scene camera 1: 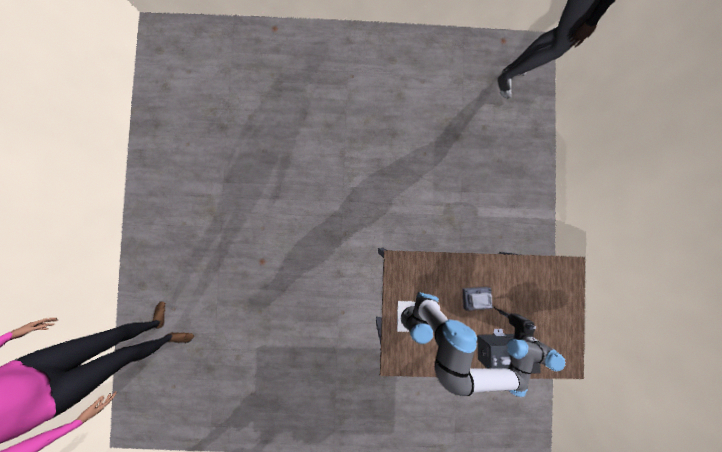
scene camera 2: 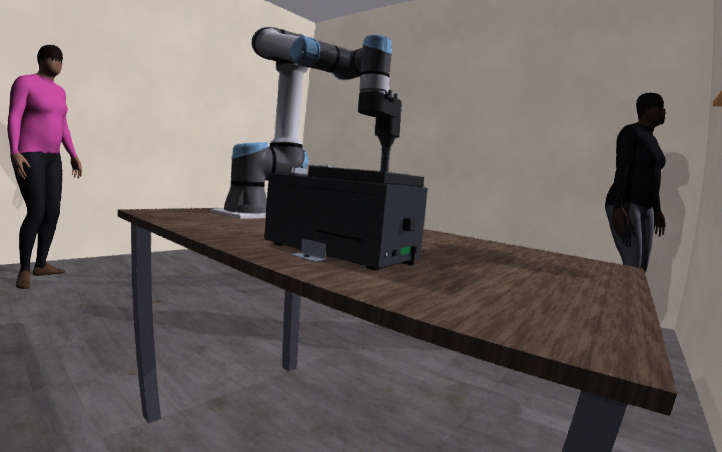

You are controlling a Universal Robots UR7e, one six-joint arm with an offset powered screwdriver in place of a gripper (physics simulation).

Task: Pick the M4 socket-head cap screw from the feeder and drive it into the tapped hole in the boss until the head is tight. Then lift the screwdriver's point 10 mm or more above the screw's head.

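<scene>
The powered screwdriver [scene camera 1: 495, 307] [scene camera 2: 384, 158] is in view on the arm's end. In scene camera 1 its thin point shows close to the right edge of a grey block with a lighter raised part [scene camera 1: 479, 299], which seems to carry the boss; I cannot tell its height or whether it touches. In scene camera 2 the screwdriver hangs upright and its lower end is hidden behind the feeder. The feeder [scene camera 1: 492, 345] [scene camera 2: 325, 213] is a dark box on the table. The M4 screw and the tapped hole are too small to make out, so I cannot tell whether the bit holds a screw.
The arm's base stands on a white plate [scene camera 1: 401, 325] [scene camera 2: 239, 214] on the wooden table [scene camera 1: 564, 271] [scene camera 2: 532, 309]. A small metal bracket [scene camera 2: 313, 250] is beside the feeder. A person in pink [scene camera 1: 23, 397] [scene camera 2: 41, 114] and a person in black [scene camera 1: 554, 42] [scene camera 2: 639, 159] stand away from the table.
</scene>
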